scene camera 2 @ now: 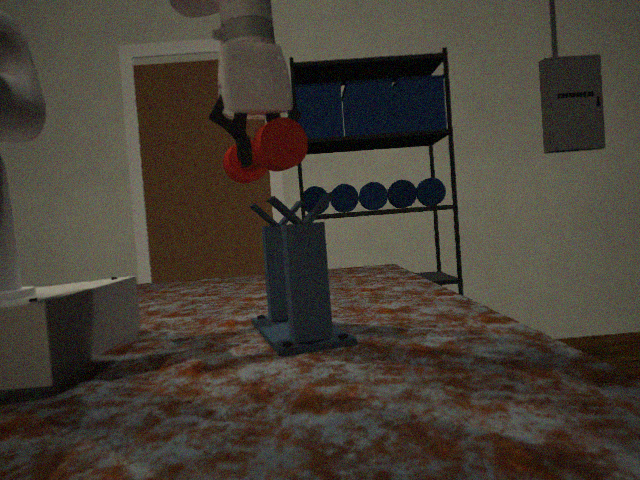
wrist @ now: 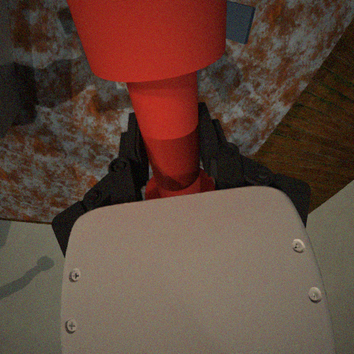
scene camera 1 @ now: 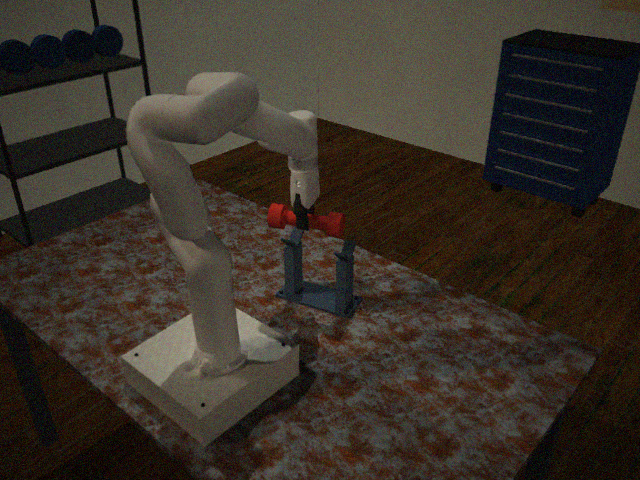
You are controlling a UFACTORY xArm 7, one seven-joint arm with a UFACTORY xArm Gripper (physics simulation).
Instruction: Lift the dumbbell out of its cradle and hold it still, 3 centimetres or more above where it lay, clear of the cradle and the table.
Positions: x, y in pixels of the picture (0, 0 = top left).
Labels:
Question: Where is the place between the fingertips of my gripper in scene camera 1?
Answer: At 305, 225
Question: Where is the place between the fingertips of my gripper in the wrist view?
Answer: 169, 123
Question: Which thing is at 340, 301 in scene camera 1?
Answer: A blue-grey cradle.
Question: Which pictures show my gripper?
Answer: Scene camera 2, the wrist view and scene camera 1: all of them.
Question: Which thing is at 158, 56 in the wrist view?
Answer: A red dumbbell.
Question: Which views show the red dumbbell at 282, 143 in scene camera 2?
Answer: Scene camera 2, the wrist view and scene camera 1: all of them.

